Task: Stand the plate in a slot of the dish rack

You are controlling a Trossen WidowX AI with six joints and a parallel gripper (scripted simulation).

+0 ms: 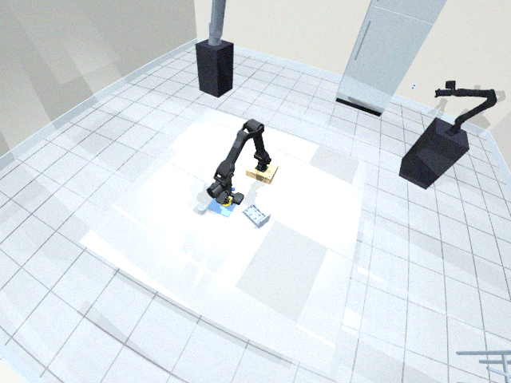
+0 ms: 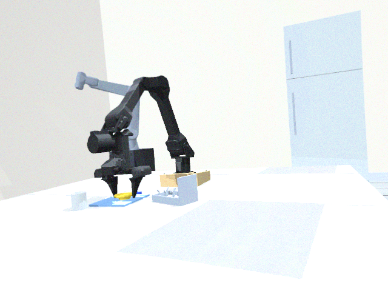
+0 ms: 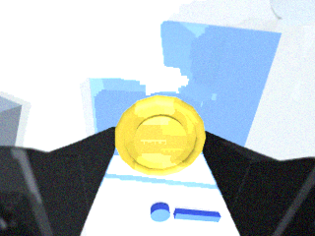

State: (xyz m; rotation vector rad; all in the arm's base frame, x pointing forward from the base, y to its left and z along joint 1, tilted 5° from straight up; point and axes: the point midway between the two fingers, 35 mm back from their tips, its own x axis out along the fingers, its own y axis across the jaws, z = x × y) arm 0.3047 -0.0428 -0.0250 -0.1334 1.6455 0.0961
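Right now the grey dish rack is 20 mm behind my gripper tip, 180 mm to the left of it and 20 mm above it. Also, from my gripper tip: white cup 120 mm ahead, 70 mm to the right, 20 mm above; blue utensil 100 mm behind, 50 mm to the right; yellow plate 10 mm above.
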